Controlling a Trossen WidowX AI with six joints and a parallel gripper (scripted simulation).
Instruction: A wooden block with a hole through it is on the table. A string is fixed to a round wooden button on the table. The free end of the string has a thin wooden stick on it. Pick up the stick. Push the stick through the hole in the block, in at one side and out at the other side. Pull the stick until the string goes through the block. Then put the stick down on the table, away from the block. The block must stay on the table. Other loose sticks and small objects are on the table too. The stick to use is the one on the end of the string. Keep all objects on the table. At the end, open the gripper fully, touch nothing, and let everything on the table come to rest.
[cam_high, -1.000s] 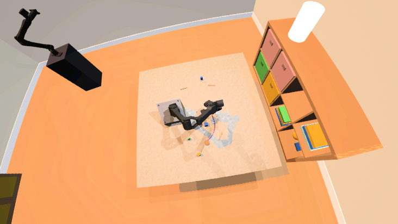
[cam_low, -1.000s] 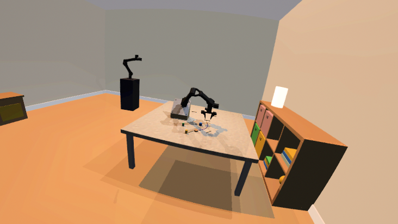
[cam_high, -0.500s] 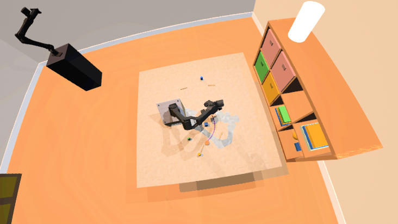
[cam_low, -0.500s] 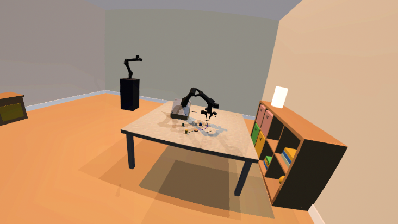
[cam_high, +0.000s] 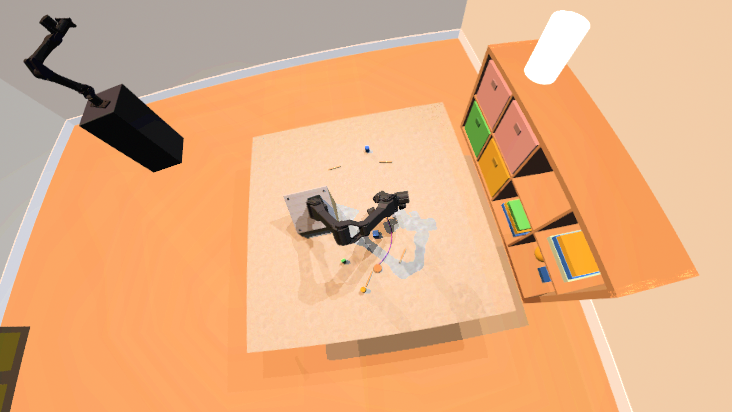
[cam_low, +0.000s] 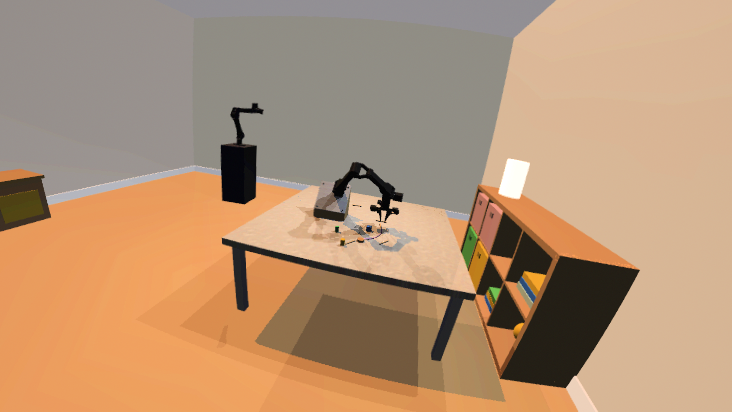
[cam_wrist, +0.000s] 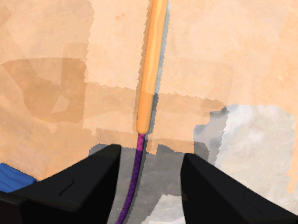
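Right now my gripper tip is 1 cm past the thin wooden stick, 2 cm to the right of it and 4 cm above it. From my gripper tip the other things lie so: green piece: 28 cm behind, 16 cm to the right, 3 cm below; then round wooden button: 12 cm behind, 24 cm to the right, 4 cm below; then blue block: 8 cm behind, 7 cm to the right, 3 cm below.
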